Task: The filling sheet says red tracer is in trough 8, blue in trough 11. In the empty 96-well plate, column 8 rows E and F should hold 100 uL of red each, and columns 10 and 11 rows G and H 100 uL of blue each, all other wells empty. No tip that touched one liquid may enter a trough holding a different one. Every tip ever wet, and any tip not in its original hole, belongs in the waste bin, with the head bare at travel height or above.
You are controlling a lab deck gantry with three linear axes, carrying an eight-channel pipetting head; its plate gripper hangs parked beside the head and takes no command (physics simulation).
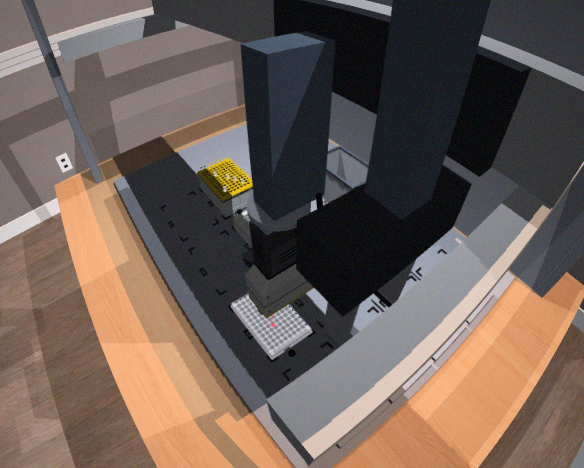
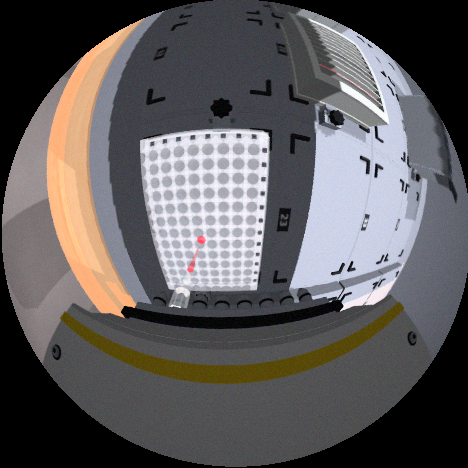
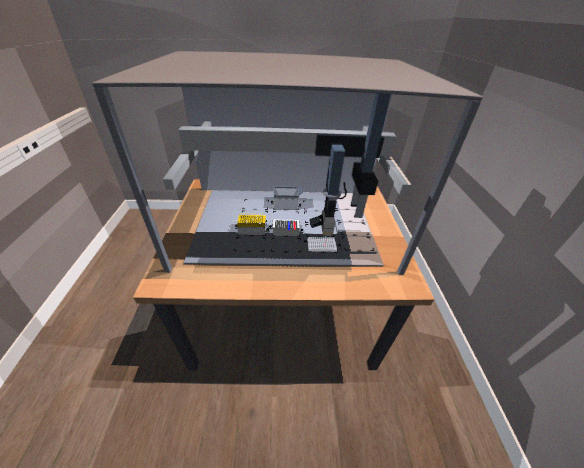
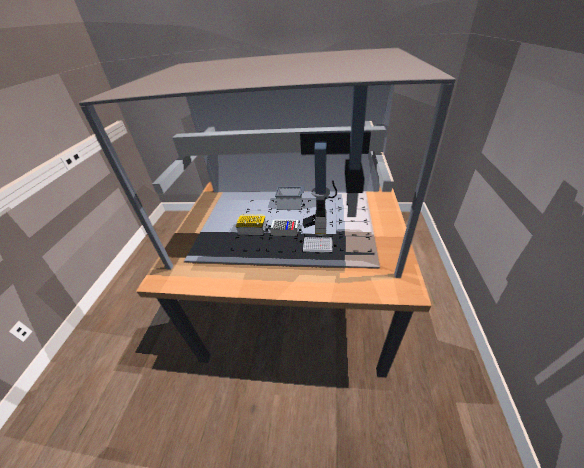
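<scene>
The white 96-well plate [image 1: 250, 315] [image 2: 210, 200] [image 3: 321, 244] [image 4: 318, 244] lies under the pipetting head [image 1: 280, 287] [image 3: 328, 220] [image 4: 320, 220]. The head carries one clear tip [image 2: 195, 257] with red liquid inside, pointing down at the plate. A small red spot [image 1: 273, 325] [image 2: 201, 240] shows at the tip's end, apparently at column 8 row E. The trough block [image 2: 345, 95] [image 3: 286, 231] [image 4: 285, 231] has a blue strip [image 3: 289, 226] left of a red strip [image 3: 294, 225]; trough numbers are unreadable. The parked plate gripper [image 1: 367, 317] has its fingers apart, with nothing between.
The yellow tip rack [image 1: 226, 180] [image 3: 251, 220] [image 4: 250, 220] stands at the deck's left with several clear tips in it. The grey waste bin [image 1: 352, 175] [image 3: 286, 201] [image 4: 289, 202] stands behind the trough block. A black clamp knob [image 2: 221, 108] sits beside the plate.
</scene>
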